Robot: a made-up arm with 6 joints. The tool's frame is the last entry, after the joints.
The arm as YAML. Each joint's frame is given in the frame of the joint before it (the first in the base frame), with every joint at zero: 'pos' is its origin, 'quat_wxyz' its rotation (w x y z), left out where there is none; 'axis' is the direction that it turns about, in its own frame. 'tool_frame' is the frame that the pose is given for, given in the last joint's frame.
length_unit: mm
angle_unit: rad
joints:
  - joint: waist
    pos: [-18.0, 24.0, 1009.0]
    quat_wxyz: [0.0, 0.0, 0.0, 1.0]
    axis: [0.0, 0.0, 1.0]
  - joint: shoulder
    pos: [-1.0, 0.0, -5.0]
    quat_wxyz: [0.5, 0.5, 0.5, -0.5]
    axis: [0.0, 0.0, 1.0]
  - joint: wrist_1
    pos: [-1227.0, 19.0, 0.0]
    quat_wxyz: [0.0, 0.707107, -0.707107, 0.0]
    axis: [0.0, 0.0, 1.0]
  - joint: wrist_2
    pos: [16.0, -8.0, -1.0]
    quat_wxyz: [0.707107, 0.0, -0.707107, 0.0]
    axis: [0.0, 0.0, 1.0]
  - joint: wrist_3
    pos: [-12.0, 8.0, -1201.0]
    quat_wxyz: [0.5, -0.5, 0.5, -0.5]
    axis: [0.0, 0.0, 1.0]
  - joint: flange
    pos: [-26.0, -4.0, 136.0]
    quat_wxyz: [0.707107, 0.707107, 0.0, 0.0]
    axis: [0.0, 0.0, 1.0]
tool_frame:
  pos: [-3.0, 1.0, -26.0]
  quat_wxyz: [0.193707, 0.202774, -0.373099, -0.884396]
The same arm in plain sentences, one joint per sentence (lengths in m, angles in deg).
The arm has six revolute joints in a row. What follows holds with every joint at zero, and every direction is one of the base frame's. The first joint lies 0.018 m along -x and 0.024 m along +y and 1.009 m along +z from the base frame's origin and turns about +z. The second joint lies 0.001 m along +x and 0.005 m along -z from the first joint and turns about +y. The third joint lies 0.019 m along -x and 1.227 m along +z from the second joint and turns about -y. The fourth joint lies 0.016 m along +x and 0.001 m along +y and 0.008 m along -z from the third joint and turns about -x. The fifth joint lies 1.201 m along +x and 0.012 m along +y and 0.008 m along +z from the fourth joint and turns about -y. The sixth joint lies 0.004 m along -x and 0.136 m along -y and 0.026 m along +z from the fifth joint and turns about -x. The tool frame, which is the frame that the pose is given for, lies 0.026 m along +x and 0.001 m along -y and 0.003 m along +z from the sixth joint; its axes are the base frame's turned by roll -20.82, pitch -57.43 and yaw 66.56 deg (as in URDF: about the fixed x, then y, then z).
